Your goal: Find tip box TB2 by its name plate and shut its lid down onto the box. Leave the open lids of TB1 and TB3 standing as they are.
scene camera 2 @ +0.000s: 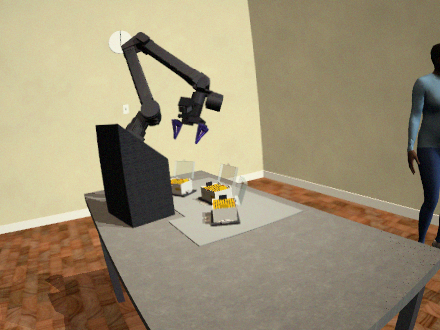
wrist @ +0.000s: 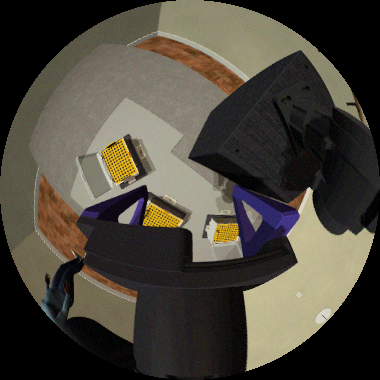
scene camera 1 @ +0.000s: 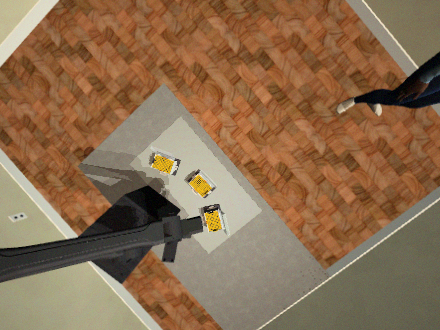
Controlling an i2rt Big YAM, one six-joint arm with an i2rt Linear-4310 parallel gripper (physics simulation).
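Places are measured from the arm's base along level axes (x ahead, y left, z up), in centimetres.
Where they show: gripper, fingertip midpoint: [scene camera 2: 185,141] [wrist: 189,189]; arm's base at its link origin: [scene camera 2: 131,138] [wrist: 301,118].
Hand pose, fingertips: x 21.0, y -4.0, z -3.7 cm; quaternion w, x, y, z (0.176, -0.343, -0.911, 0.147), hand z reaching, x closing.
Note:
Things, the pixels of their centre, and the offset from my fingertips. Level surfaces: height alone.
- middle box at the middle of its body: [wrist: 159,222] [scene camera 2: 215,186] [scene camera 1: 200,186] dz -22.4, dx +13.6, dy +7.8 cm
- far box at the middle of its body: [wrist: 228,233] [scene camera 1: 162,164] dz -22.4, dx +1.4, dy +30.5 cm
- pale mat at its surface level: dz -28.9 cm
- grey table at its surface level: dz -29.2 cm
Three white tip boxes with yellow racks have open lids; their name plates are too small to read, so I cannot tell which is TB2. One box [scene camera 1: 213,221] [scene camera 2: 224,214] [wrist: 120,160] has its clear lid [scene camera 2: 241,191] [wrist: 95,175] raised. The middle box [scene camera 1: 200,185] [scene camera 2: 216,192] [wrist: 162,214] has its lid [scene camera 2: 228,173] upright; the gripper body hides that lid in the wrist view. The far box [scene camera 1: 163,164] [scene camera 2: 181,186] [wrist: 225,232] has its lid [scene camera 2: 185,169] upright. My gripper [scene camera 2: 186,140] [wrist: 189,189] is open and empty, high above the boxes; its fingers are hidden in scene camera 1.
The boxes stand on a pale mat [scene camera 1: 240,202] [scene camera 2: 200,237] [wrist: 127,112] on the grey table [scene camera 1: 250,270] [scene camera 2: 300,280] [wrist: 75,100]. A tall black block [scene camera 1: 132,215] [scene camera 2: 135,180] [wrist: 260,125] stands beside the mat at the arm's base. A person [scene camera 1: 415,92] [scene camera 2: 430,130] [wrist: 60,292] is beyond the table.

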